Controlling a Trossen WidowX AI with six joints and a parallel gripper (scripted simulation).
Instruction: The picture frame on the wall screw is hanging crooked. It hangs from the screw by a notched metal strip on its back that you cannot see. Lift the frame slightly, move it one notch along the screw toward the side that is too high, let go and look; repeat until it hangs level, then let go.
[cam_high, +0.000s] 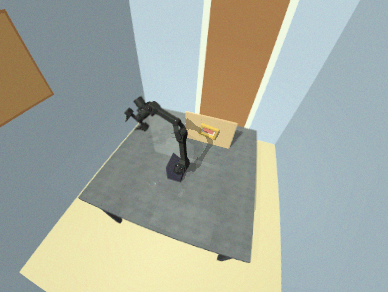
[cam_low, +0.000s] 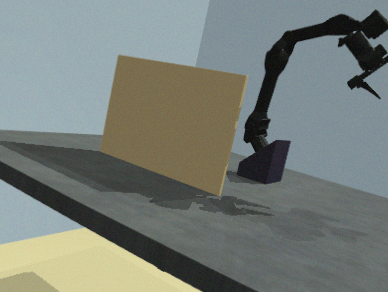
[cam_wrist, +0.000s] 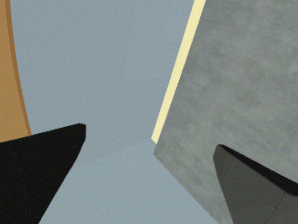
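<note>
The picture frame lies 56 cm to the right of my gripper tip, 31 cm ahead of it and 21 cm below it. Also, from my gripper tip: wall board (57 cm to the right, 32 cm ahead, 23 cm below).
</note>
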